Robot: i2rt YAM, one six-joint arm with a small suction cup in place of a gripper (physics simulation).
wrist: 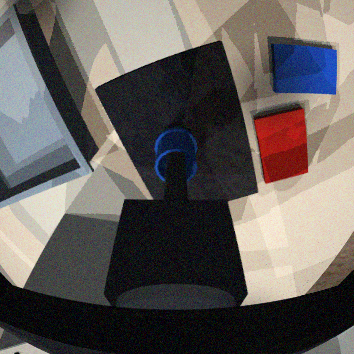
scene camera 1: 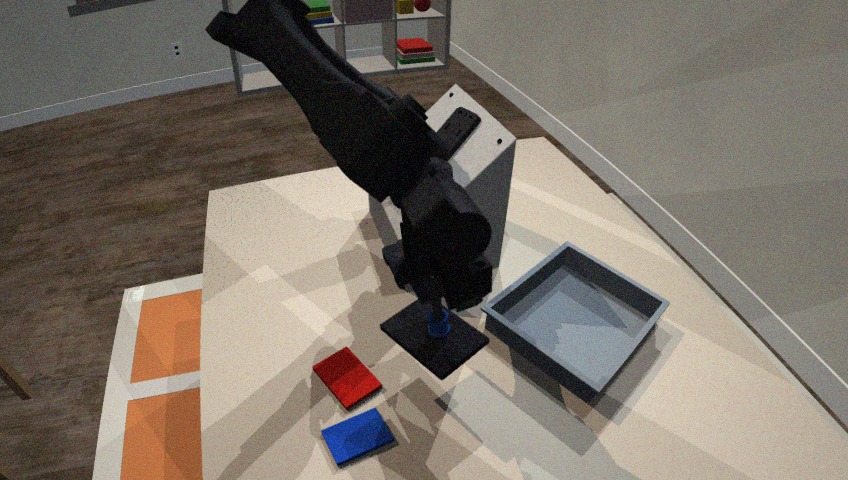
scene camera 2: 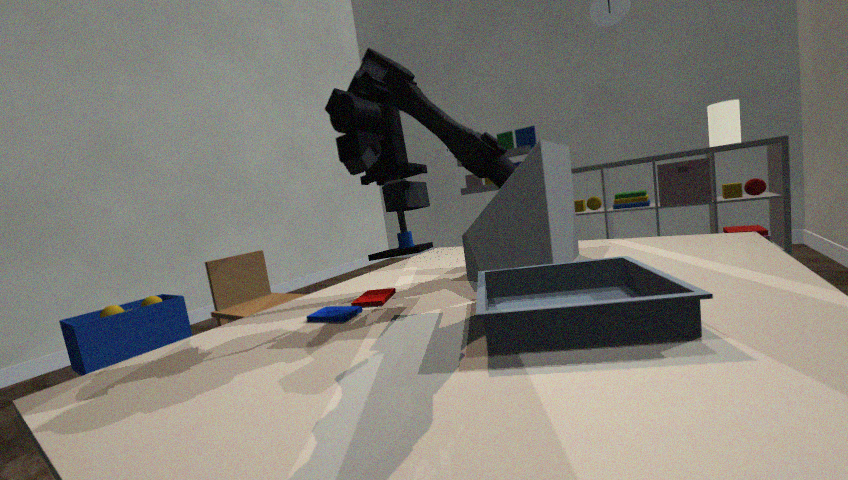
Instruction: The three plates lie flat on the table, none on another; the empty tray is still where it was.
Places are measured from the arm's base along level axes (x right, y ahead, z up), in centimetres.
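Where they show: end effector, tool point: (wrist: 175, 138) (scene camera 1: 439, 334); arm's base, origin of the base link: (scene camera 1: 436, 156) (scene camera 2: 518, 186).
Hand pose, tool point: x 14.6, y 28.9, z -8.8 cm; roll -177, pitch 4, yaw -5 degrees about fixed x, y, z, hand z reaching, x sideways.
Observation:
Things, the pixels of their top centre, and the offset from my tool point. Level surfaces: height alone.
- black plate, middle of its top: (wrist: 186, 149) (scene camera 1: 433, 328) (scene camera 2: 402, 243) dx +0.9, dy -0.1, dz +1.7 cm
- table, its level: dz -10.0 cm
- red plate, middle of its top: (wrist: 284, 147) (scene camera 1: 346, 375) (scene camera 2: 374, 295) dx +12.4, dy -5.5, dz -9.1 cm
- blue plate, middle of its top: (wrist: 307, 69) (scene camera 1: 356, 434) (scene camera 2: 334, 311) dx +14.6, dy +4.4, dz -9.1 cm
- grey tray, middle of its top: (scene camera 2: 565, 279) (scene camera 1: 581, 305) dx -25.4, dy +1.9, dz -5.0 cm
My suction cup (scene camera 1: 438, 324) (scene camera 2: 404, 240) (wrist: 176, 156), blue, is shut on the black plate (scene camera 1: 410, 333) (scene camera 2: 383, 253) (wrist: 150, 95) and holds it up in the air, roughly level, above the table (scene camera 1: 255, 333) (scene camera 2: 238, 410). A red plate (scene camera 1: 347, 377) (scene camera 2: 373, 297) (wrist: 283, 145) lies flat on the table. A blue plate (scene camera 1: 357, 437) (scene camera 2: 334, 314) (wrist: 304, 69) lies flat beside it, a small gap apart. The grey tray (scene camera 1: 535, 369) (scene camera 2: 595, 325) (wrist: 75, 135) stands on the table with no plate in it; part of it shows in the wrist view.
The arm's grey base block (scene camera 1: 505, 196) (scene camera 2: 517, 220) stands on the table behind the tray and the held plate. Beyond the table are a shelf unit (scene camera 2: 787, 190), a wooden chair (scene camera 2: 238, 282) and a blue box (scene camera 2: 127, 336) with yellow balls.

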